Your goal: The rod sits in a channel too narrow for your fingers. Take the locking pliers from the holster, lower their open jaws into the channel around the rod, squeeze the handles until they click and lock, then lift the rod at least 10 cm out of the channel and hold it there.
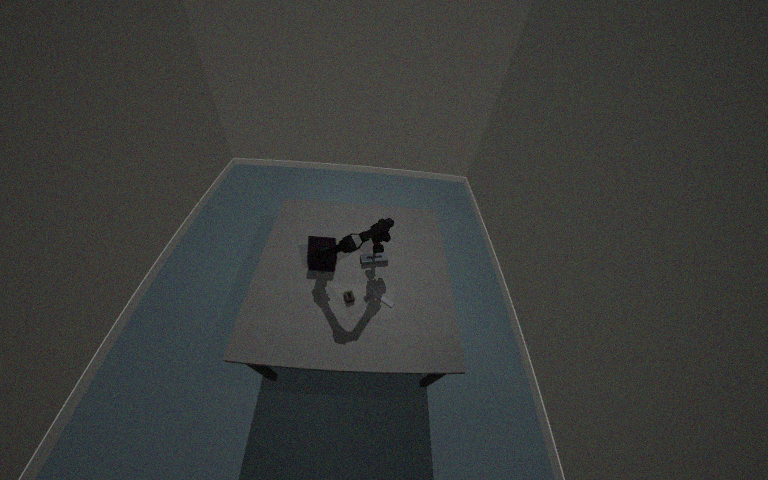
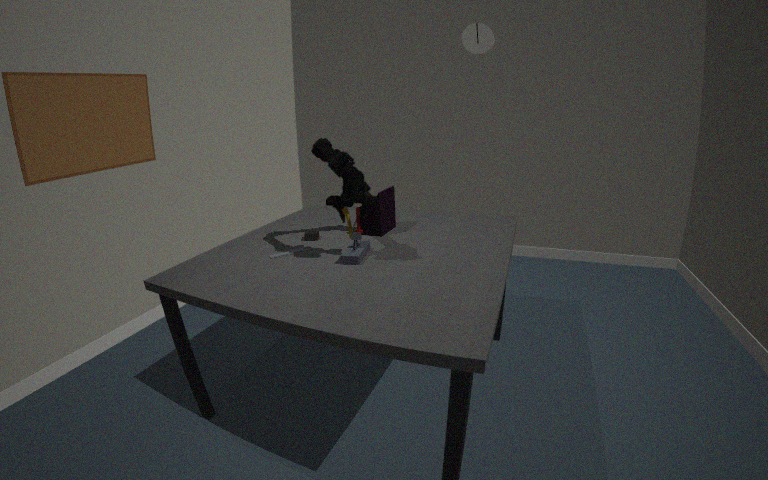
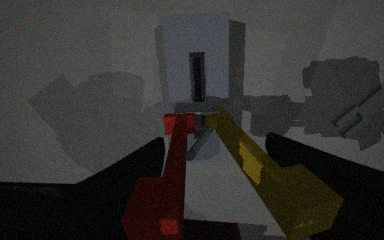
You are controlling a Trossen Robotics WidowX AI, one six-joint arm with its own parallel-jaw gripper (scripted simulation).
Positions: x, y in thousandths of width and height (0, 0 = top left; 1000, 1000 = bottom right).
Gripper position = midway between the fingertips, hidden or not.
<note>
I see my gripper (image 2: 459, 464) and a channel block (image 3: 483, 156).
My gripper is seen too in image 3 (image 3: 561, 590).
</note>
